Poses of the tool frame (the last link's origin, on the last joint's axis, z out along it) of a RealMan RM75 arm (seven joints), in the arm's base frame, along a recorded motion.
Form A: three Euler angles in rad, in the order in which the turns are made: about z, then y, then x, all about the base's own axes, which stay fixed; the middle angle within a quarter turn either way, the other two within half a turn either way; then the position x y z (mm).
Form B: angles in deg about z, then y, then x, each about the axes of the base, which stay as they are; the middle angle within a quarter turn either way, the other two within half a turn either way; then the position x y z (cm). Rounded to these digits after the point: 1 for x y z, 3 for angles.
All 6 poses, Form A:
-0.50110, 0.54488, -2.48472, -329, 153, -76
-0.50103, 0.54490, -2.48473, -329, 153, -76
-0.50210, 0.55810, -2.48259, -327, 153, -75
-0.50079, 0.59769, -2.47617, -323, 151, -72
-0.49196, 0.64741, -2.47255, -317, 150, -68
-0.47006, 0.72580, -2.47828, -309, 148, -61
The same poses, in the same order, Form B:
-28.711, 31.219, -142.364, -32.9, 15.3, -7.6
-28.707, 31.220, -142.365, -32.9, 15.3, -7.6
-28.768, 31.977, -142.242, -32.7, 15.3, -7.5
-28.693, 34.245, -141.874, -32.3, 15.1, -7.2
-28.187, 37.094, -141.667, -31.7, 15.0, -6.8
-26.932, 41.585, -141.995, -30.9, 14.8, -6.1

